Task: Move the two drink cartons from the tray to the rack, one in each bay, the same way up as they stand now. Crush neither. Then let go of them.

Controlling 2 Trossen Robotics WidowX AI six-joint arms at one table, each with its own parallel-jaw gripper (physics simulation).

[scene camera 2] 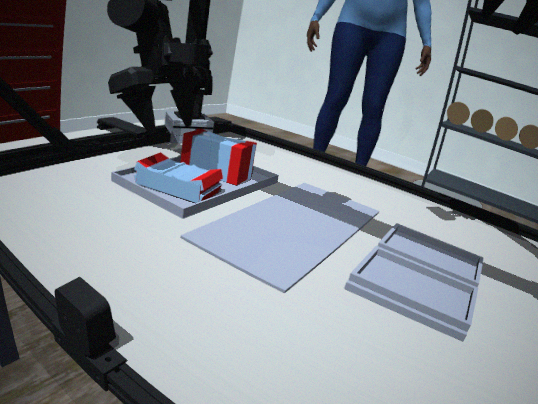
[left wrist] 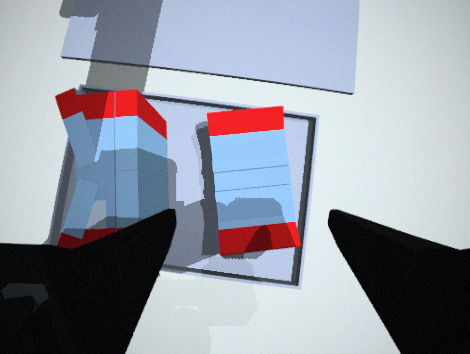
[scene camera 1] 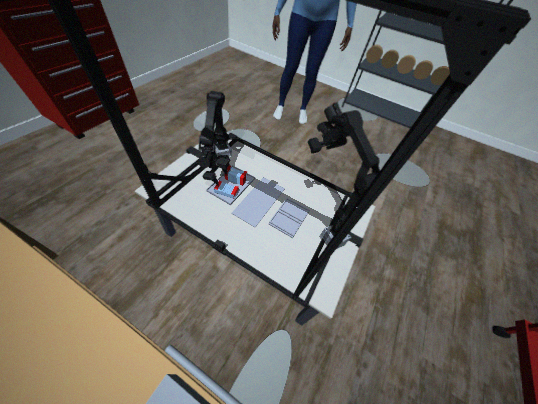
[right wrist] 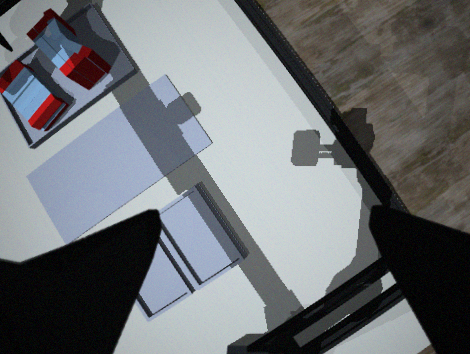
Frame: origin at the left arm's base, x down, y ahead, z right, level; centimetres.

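Seen in the pictures: left gripper, between the fingertips: (scene camera 2: 171, 130) (left wrist: 252, 216) (scene camera 1: 222, 179); right gripper, between the fingertips: (scene camera 2: 500, 25) (scene camera 1: 319, 150) (right wrist: 264, 218); left arm's base, origin of its link: (scene camera 1: 221, 146).
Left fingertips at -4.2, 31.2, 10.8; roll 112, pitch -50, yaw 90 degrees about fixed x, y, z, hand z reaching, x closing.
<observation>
Pixels of each thing's top centre, then the offset from my left fingertips to it, as dx, dy, dz. "pt": a spot on its surface instead.
- grey tray, centre of its top: (left wrist: 183, 182) (scene camera 2: 199, 173) (right wrist: 58, 73) (scene camera 1: 231, 183) +8.2, -2.0, -6.2
- low carton, centre of its top: (left wrist: 253, 177) (scene camera 2: 179, 164) (right wrist: 22, 92) (scene camera 1: 226, 187) +5.1, +2.4, -1.3
- taller carton, centre of its top: (left wrist: 94, 172) (scene camera 2: 220, 137) (right wrist: 57, 41) (scene camera 1: 236, 171) +2.4, -5.0, -10.3
- two-bay rack, centre of its top: (scene camera 2: 427, 264) (right wrist: 170, 255) (scene camera 1: 290, 215) +7.8, +32.6, -28.1
- small black block, a spot on its surface: (scene camera 2: 82, 315) (scene camera 1: 221, 247) pt +4.7, +37.4, +14.2
Two light blue cartons with red ends are in the grey tray (scene camera 1: 219, 196) (scene camera 2: 230, 197) (left wrist: 305, 200) (right wrist: 85, 107). The low carton (scene camera 1: 227, 188) (scene camera 2: 175, 177) (left wrist: 250, 155) lies flat, its top uneven in scene camera 2. The taller carton (scene camera 2: 205, 150) (left wrist: 125, 135) (right wrist: 52, 42) is beside it, with bent flaps on one side. My left gripper (scene camera 2: 170, 128) (left wrist: 252, 216) is open and empty above the tray; in its wrist view the fingertips are either side of the low carton. My right gripper (scene camera 1: 315, 145) (right wrist: 264, 218) is open and empty, high up. The two-bay rack (scene camera 2: 407, 307) (right wrist: 178, 261) holds no carton.
A flat grey panel (scene camera 1: 255, 206) (scene camera 2: 280, 240) (left wrist: 250, 40) (right wrist: 90, 165) lies between tray and rack. A small black block (scene camera 1: 219, 245) (scene camera 2: 82, 315) stands at the front table edge. Black frame posts rise around the table; a person stands behind it.
</observation>
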